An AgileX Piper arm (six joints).
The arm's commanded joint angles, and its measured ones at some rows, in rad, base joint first. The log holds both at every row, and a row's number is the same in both.
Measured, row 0: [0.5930 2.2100 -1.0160 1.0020 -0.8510 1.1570]
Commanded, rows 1 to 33: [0.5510 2.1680 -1.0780 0.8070 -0.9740 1.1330]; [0.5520 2.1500 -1.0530 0.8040 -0.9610 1.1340]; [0.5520 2.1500 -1.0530 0.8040 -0.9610 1.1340]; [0.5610 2.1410 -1.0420 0.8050 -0.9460 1.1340]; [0.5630 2.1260 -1.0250 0.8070 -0.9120 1.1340]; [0.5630 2.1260 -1.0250 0.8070 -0.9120 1.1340]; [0.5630 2.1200 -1.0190 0.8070 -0.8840 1.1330]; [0.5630 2.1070 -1.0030 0.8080 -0.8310 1.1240]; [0.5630 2.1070 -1.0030 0.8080 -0.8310 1.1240]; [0.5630 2.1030 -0.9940 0.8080 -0.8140 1.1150]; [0.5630 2.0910 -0.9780 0.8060 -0.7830 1.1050]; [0.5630 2.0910 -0.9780 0.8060 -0.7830 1.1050]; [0.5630 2.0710 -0.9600 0.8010 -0.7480 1.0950]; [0.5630 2.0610 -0.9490 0.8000 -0.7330 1.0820]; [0.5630 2.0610 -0.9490 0.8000 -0.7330 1.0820]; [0.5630 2.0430 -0.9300 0.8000 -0.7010 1.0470]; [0.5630 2.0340 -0.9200 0.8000 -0.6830 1.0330]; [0.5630 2.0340 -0.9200 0.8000 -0.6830 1.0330]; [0.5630 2.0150 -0.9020 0.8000 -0.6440 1.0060]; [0.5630 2.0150 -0.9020 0.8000 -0.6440 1.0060]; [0.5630 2.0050 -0.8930 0.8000 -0.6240 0.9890]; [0.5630 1.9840 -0.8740 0.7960 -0.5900 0.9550]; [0.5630 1.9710 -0.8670 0.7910 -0.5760 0.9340]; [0.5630 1.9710 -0.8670 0.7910 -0.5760 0.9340]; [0.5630 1.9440 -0.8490 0.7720 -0.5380 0.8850]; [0.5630 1.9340 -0.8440 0.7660 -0.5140 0.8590]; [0.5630 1.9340 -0.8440 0.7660 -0.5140 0.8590]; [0.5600 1.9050 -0.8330 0.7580 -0.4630 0.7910]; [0.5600 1.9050 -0.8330 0.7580 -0.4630 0.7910]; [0.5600 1.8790 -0.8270 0.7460 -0.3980 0.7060]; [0.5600 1.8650 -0.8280 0.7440 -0.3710 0.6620]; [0.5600 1.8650 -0.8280 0.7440 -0.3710 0.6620]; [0.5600 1.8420 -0.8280 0.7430 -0.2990 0.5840]
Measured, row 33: [0.5630 1.8810 -0.8290 0.7630 -0.3920 0.7060]
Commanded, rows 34 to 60: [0.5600 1.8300 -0.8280 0.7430 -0.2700 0.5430]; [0.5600 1.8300 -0.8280 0.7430 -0.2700 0.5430]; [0.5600 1.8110 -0.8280 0.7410 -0.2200 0.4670]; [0.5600 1.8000 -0.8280 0.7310 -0.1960 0.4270]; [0.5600 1.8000 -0.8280 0.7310 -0.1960 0.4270]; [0.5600 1.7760 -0.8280 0.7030 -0.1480 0.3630]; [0.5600 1.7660 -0.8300 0.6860 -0.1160 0.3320]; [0.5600 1.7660 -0.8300 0.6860 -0.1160 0.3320]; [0.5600 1.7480 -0.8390 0.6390 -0.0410 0.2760]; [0.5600 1.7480 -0.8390 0.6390 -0.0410 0.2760]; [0.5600 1.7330 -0.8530 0.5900 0.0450 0.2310]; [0.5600 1.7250 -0.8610 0.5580 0.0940 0.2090]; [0.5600 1.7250 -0.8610 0.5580 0.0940 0.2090]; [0.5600 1.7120 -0.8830 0.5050 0.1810 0.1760]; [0.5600 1.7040 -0.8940 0.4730 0.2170 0.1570]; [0.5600 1.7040 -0.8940 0.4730 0.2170 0.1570]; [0.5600 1.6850 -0.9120 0.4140 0.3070 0.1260]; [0.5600 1.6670 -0.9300 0.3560 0.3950 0.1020]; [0.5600 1.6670 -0.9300 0.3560 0.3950 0.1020]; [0.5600 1.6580 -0.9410 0.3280 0.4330 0.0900]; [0.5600 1.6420 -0.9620 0.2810 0.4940 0.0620]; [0.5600 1.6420 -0.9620 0.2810 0.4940 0.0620]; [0.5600 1.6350 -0.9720 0.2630 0.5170 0.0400]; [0.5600 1.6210 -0.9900 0.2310 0.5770 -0.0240]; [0.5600 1.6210 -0.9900 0.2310 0.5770 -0.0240]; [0.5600 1.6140 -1.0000 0.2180 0.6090 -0.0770]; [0.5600 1.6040 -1.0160 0.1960 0.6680 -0.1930]
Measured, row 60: [0.5630 1.6240 -0.9930 0.2410 0.5770 -0.0340]
